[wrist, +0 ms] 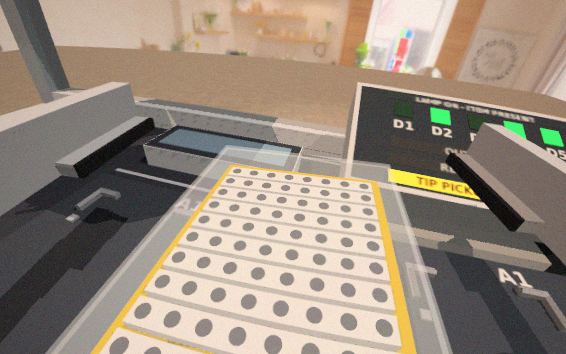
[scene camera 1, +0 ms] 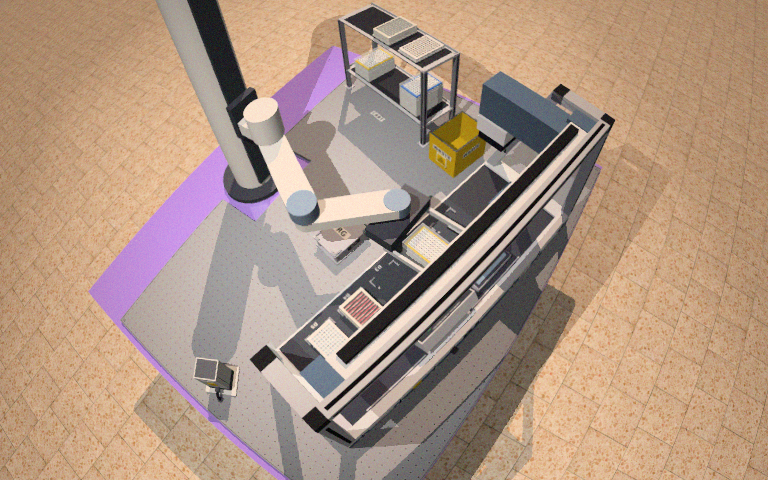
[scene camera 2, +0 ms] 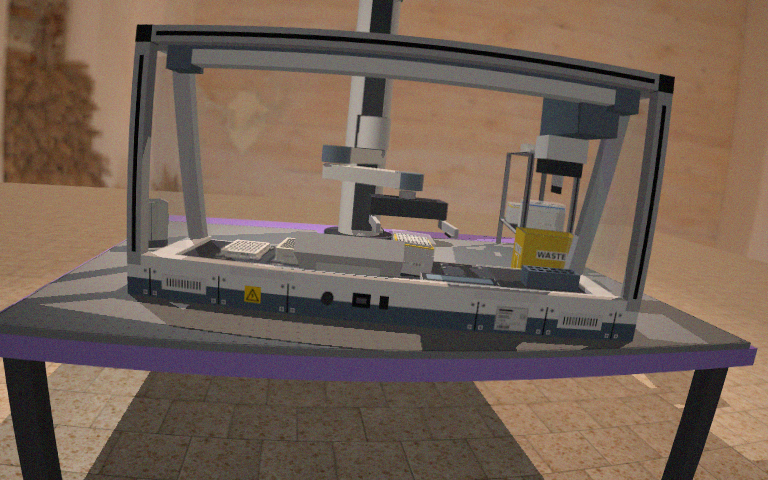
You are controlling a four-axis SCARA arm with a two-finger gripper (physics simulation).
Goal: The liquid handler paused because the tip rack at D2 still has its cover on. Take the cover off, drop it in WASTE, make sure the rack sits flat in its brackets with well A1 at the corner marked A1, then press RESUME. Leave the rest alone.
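Frame: origin at the arm's base, x back, y right, z up, level; millimetres.
Seen in the pictures: gripper, fingertip midpoint: (wrist: 301,121) (scene camera 2: 417,231); arm's base at its link origin: (scene camera 1: 255,174).
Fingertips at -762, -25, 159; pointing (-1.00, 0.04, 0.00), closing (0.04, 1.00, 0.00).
Offsets run from my fingertips to a thing's top centre, as dx, dy, dz. "pt": to the spot under its first point.
The tip rack @(+56, -4, -18) (scene camera 1: 425,244) (scene camera 2: 417,261) (wrist: 280,250), white with yellow edging, stands at D2. In the wrist view its clear cover @(pt -5, +5, -20) (wrist: 306,156) shows around it. Seating in the brackets is hard to judge; no well label is readable. An A1 mark (wrist: 187,204) shows faintly through the cover near the rack's far left corner. My gripper (scene camera 2: 411,226) (wrist: 301,121) is wide open and empty above the rack, one finger off each side. The yellow WASTE bin @(+198, -417, -11) (scene camera 1: 444,155) (scene camera 2: 526,249) stands beyond the deck end. RESUME is not readable; lamp D2 @(-85, +118, -10) (wrist: 440,116) is green on the panel.
The gantry beam (scene camera 1: 464,240) (scene camera 2: 396,70) spans the deck. A red-striped plate @(+101, +240, -63) (scene camera 1: 361,307) and a white plate (scene camera 1: 328,337) (scene camera 2: 246,249) sit along it. The pipetting head (scene camera 2: 560,150) hangs near WASTE. A shelf rack @(pt +322, -392, +49) (scene camera 1: 423,107) stands behind. A labelled stack @(+321, +65, -90) (scene camera 1: 338,244) lies beneath the arm.
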